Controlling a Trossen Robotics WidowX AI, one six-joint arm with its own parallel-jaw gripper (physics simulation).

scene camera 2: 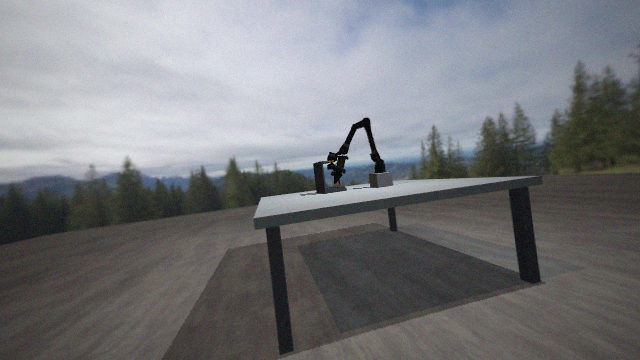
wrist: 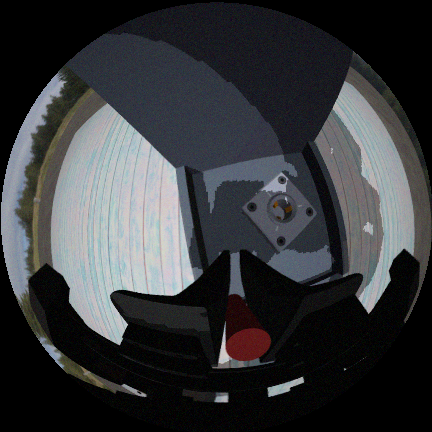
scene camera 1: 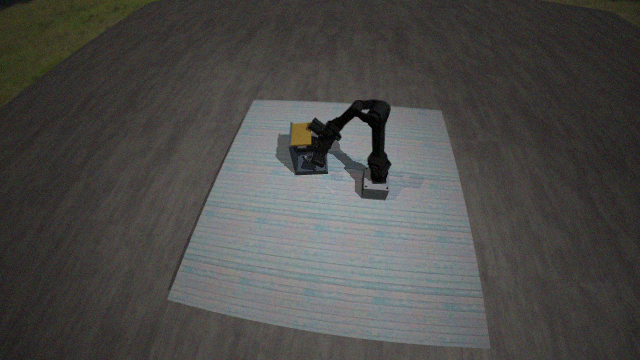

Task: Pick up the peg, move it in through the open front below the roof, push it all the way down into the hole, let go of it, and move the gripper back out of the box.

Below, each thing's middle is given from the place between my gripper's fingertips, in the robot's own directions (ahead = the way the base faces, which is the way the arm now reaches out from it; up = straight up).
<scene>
Right now the box (scene camera 1: pixel 302 165) is 2 cm ahead of my hand, 4 cm to the right of it and 5 cm above it.
</scene>
